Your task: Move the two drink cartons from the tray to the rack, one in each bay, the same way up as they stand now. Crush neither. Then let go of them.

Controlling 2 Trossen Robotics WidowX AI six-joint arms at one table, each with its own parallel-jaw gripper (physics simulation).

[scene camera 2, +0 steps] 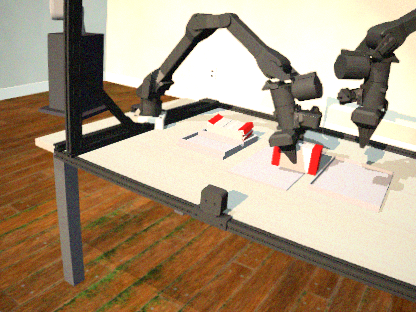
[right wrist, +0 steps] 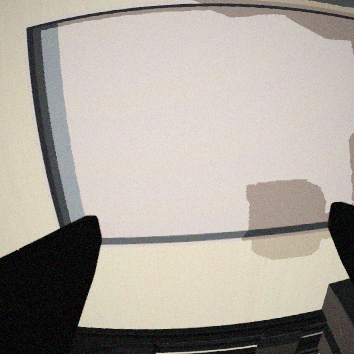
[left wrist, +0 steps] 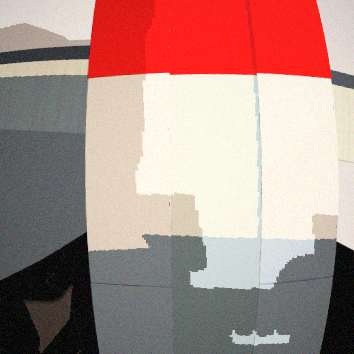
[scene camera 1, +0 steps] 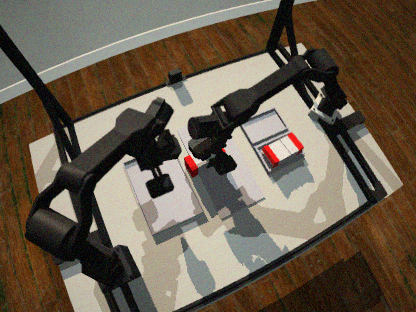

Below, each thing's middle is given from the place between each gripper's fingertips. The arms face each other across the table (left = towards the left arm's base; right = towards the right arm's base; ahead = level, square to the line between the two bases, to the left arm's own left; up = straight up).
I see the pale mat (scene camera 1: 233, 191) 40 mm to the left of my left hand, 30 mm ahead of it and 20 mm below it. Round my left hand: grey tray (scene camera 1: 181, 204) (160 mm to the right, 20 mm below, 20 mm behind).
Right now my right hand is 2 cm short of the grey tray and 11 cm above it. Also, from my right hand: pale mat (6 cm ahead, 20 cm to the left, 11 cm below).
